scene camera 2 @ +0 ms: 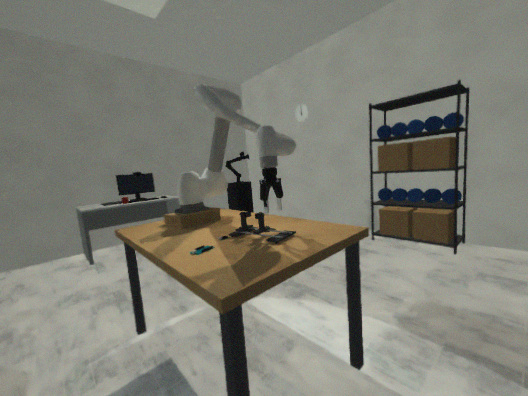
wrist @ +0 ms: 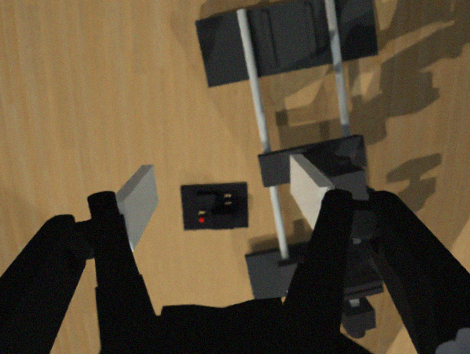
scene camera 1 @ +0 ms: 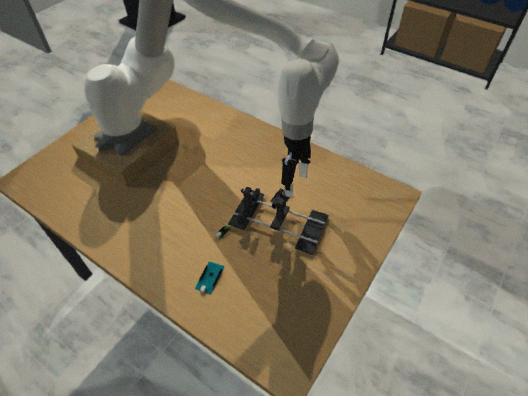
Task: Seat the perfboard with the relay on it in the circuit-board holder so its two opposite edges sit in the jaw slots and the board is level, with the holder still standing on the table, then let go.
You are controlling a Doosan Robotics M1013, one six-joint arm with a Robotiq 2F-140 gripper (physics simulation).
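Places are measured from the arm's base along level axes (x back, y up, z left), in millimetres.
Pixels of known places: gripper, fingertip midpoint: (scene camera 2: pixel 273 211) (wrist: pixel 223 178) (scene camera 1: pixel 296 186); arm's base, link origin: (scene camera 2: pixel 193 211) (scene camera 1: pixel 126 134).
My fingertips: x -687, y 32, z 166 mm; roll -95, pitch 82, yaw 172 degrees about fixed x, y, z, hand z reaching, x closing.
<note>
For each thing: its middle in the pictures, then the offset to it from my fingertips. Level surfaces: height alone.
- small dark perfboard, body centre: (wrist: pixel 214 210) (scene camera 1: pixel 281 195) dy -99, dx +61, dz +4 mm
- black circuit-board holder, body centre: (wrist: pixel 322 172) (scene camera 1: pixel 279 211) (scene camera 2: pixel 260 224) dy -51, dx +3, dz -87 mm
- teal board, body centre: (scene camera 1: pixel 209 276) (scene camera 2: pixel 202 248) dy -103, dx +41, dz -387 mm
- wooden table, surface height: dy -110 mm
- black part, body centre: (scene camera 1: pixel 222 231) dy -103, dx +124, dz -237 mm
The small dark perfboard (wrist: pixel 190 205) with a black relay block, gold contacts and a red dot lies beside the holder in the wrist view. I cannot pick it out in the scene views. The black circuit-board holder (scene camera 1: pixel 313 232) (scene camera 2: pixel 281 236) (wrist: pixel 287 45) stands on the table, with two silver rods joining its end plates and an upright jaw on the middle carriage. My gripper (scene camera 1: pixel 296 181) (scene camera 2: pixel 273 205) (wrist: pixel 223 178) is partly open and empty, above the table and the holder's side. In the wrist view the board shows between the light fingertips; the right finger overlaps and partly hides the holder.
A teal board (scene camera 1: pixel 212 276) (scene camera 2: pixel 202 249) lies on the wooden table (scene camera 1: pixel 185 320) (scene camera 2: pixel 175 250), towards its front edge. A small green and black part (scene camera 1: pixel 223 231) lies near the holder's end. A shelf rack (scene camera 2: pixel 371 170) and a desk (scene camera 2: pixel 100 215) stand away from the table.
</note>
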